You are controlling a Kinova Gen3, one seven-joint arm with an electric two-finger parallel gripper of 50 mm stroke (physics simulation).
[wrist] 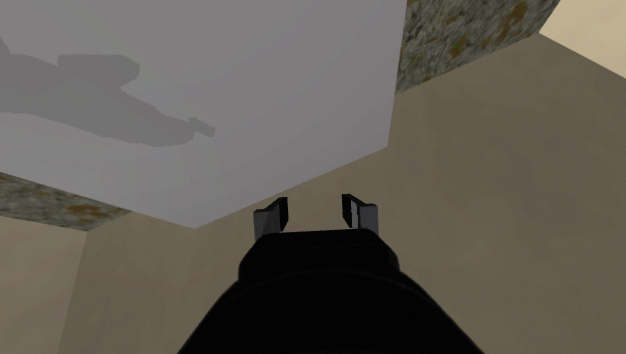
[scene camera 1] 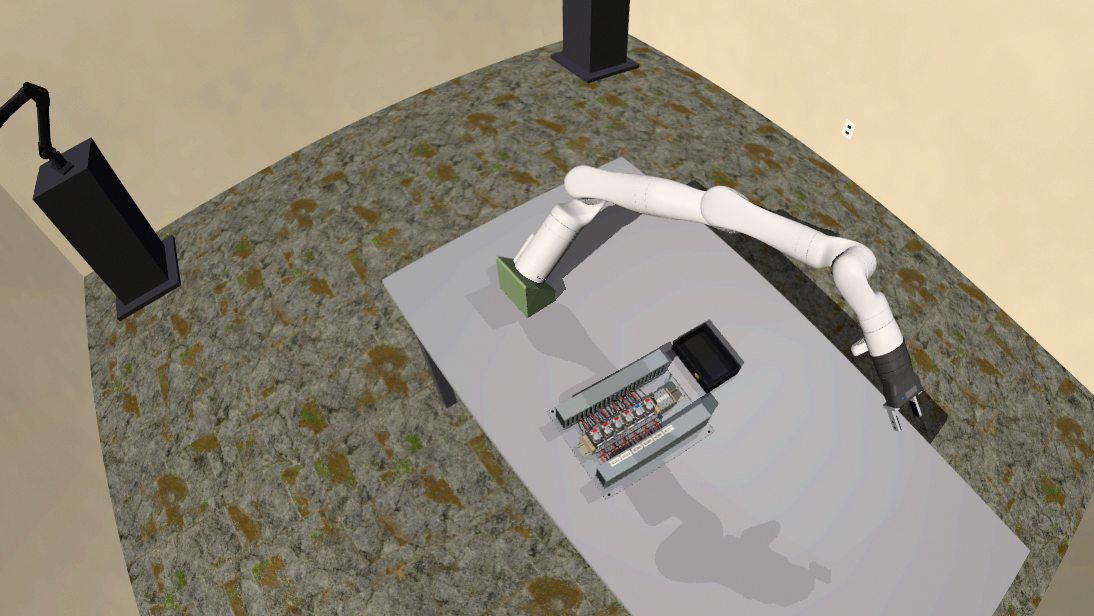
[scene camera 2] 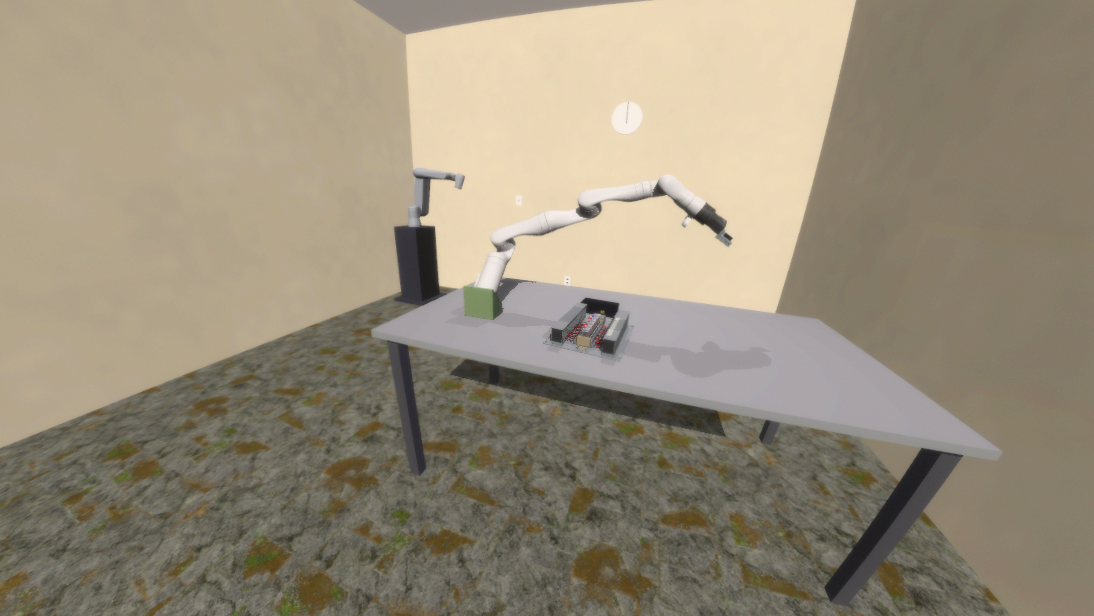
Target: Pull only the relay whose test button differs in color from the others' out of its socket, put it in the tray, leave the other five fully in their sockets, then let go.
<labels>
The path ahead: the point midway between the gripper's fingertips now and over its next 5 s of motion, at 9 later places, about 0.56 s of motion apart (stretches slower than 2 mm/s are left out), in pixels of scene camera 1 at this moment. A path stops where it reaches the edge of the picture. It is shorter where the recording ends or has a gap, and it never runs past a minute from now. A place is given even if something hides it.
My gripper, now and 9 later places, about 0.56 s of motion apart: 907,422; 906,381; 852,368; 817,349; 827,350; 817,351; 813,353; 814,346; 810,336; 808,334
</labels>
